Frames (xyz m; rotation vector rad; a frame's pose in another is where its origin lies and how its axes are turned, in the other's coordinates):
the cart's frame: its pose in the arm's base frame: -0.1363 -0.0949 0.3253 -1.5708 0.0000 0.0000
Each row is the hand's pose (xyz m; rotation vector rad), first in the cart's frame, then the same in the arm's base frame.
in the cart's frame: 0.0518 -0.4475 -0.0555 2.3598 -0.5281 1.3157
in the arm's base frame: -0.0845 -0.1504 0.7728 1.0084 0.4369 1.0227
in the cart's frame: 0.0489 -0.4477 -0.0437 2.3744 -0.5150 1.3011
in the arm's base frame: -0.0874 -0.1386 0.7730 1.0170 0.4353 1.0057
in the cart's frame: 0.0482 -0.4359 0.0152 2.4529 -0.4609 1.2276
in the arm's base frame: -0.0881 -0.0797 0.7612 1.0679 0.4206 0.9264
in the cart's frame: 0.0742 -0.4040 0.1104 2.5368 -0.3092 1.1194
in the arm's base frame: -0.0621 0.0155 0.7293 1.1103 0.4407 0.7771
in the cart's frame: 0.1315 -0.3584 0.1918 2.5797 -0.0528 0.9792
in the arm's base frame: -0.0048 0.0969 0.6837 1.1111 0.5030 0.5604
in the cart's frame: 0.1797 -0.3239 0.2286 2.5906 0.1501 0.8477
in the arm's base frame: 0.0434 0.1337 0.6492 1.0984 0.5424 0.3792
